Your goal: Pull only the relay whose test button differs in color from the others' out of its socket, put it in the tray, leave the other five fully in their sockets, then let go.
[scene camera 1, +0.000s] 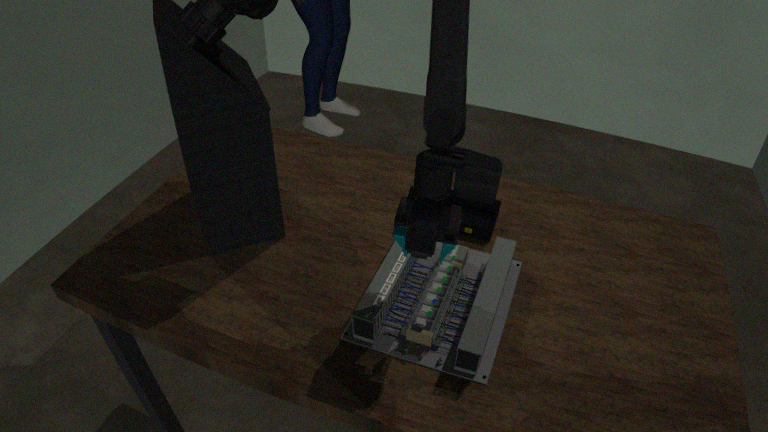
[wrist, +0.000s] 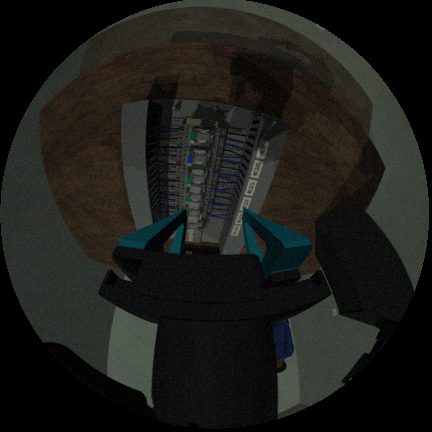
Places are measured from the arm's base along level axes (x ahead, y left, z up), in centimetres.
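Where they show: gripper, between the fingertips: (wrist: 214, 213); arm's base, origin of its link: (scene camera 1: 191, 36).
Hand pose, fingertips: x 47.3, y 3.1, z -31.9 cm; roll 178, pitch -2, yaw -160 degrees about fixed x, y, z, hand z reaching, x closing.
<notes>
Each offset is from my fingertips to the top centre of the thing. "pt": to the spot under its first point. Level surfaces: height alone.
The relay with the blue test button (scene camera 1: 428, 299) (wrist: 199, 158) stands in its socket, second from the row's near end in the scene view. The other relays have green buttons where these show; one green-button relay (scene camera 1: 423, 311) (wrist: 203, 136) is at that near end, and several @(dz -6.1, dx +2.7, dy +0.1 cm) (scene camera 1: 433, 288) (wrist: 198, 178) stand on the blue one's other side. All look seated. My gripper (scene camera 1: 425, 255) (wrist: 214, 213) is open and empty, its teal fingertips above the far end of the row, away from the blue-button relay. The tray does not show in either view.
The panel @(pt dz -12.8, dx +16.1, dy +1.1 cm) (scene camera 1: 499, 337) lies on the wooden table @(dz -13.1 cm) (scene camera 1: 617, 300) (wrist: 85, 165). A grey duct @(dz -6.8, dx +11.2, dy +5.8 cm) (scene camera 1: 491, 300) (wrist: 134, 165) and a labelled duct @(dz -6.8, dx -7.2, dy +2.4 cm) (scene camera 1: 387, 284) (wrist: 256, 180) flank the row, with blue and dark wires between. A dark upright block (scene camera 1: 230, 161) (wrist: 365, 255) stands at the left in the scene view.
</notes>
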